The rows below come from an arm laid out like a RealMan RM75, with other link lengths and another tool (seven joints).
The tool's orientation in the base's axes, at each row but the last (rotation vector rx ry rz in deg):
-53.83 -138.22 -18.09
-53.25 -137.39 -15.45
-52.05 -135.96 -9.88
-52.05 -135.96 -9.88
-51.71 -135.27 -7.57
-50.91 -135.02 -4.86
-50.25 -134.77 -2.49
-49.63 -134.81 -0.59
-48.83 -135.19 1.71
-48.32 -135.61 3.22
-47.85 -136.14 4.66
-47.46 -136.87 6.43
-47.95 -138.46 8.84
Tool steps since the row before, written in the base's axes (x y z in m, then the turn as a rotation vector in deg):
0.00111 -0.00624 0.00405 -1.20 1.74 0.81
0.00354 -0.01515 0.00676 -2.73 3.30 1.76
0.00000 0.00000 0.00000 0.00 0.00 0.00
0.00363 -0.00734 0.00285 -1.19 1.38 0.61
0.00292 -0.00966 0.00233 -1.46 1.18 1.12
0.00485 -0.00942 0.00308 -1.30 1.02 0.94
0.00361 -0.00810 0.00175 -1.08 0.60 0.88
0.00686 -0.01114 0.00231 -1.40 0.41 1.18
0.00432 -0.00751 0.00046 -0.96 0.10 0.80
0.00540 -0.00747 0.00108 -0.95 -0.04 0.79
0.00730 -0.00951 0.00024 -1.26 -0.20 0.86
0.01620 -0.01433 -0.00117 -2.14 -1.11 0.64
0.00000 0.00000 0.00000 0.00 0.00 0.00
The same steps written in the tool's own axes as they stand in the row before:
-0.00194 -0.00370 -0.00625 2.16 0.47 0.47
-0.00689 -0.00892 -0.01268 4.50 0.59 0.90
0.00000 0.00000 0.00000 0.00 0.00 0.00
-0.00473 -0.00347 -0.00639 1.84 0.23 0.50
-0.00595 -0.00579 -0.00619 2.17 -0.16 0.17
-0.00655 -0.00474 -0.00751 1.89 -0.15 0.19
-0.00584 -0.00445 -0.00527 1.48 -0.34 0.02
-0.00925 -0.00516 -0.00802 1.72 -0.73 -0.09
-0.00672 -0.00358 -0.00416 1.07 -0.64 -0.09
-0.00705 -0.00318 -0.00512 0.98 -0.75 -0.11
-0.00992 -0.00366 -0.00566 1.11 -1.06 -0.01
-0.01913 -0.00248 -0.00984 1.01 -2.21 0.57
0.00000 0.00000 0.00000 0.00 0.00 0.00

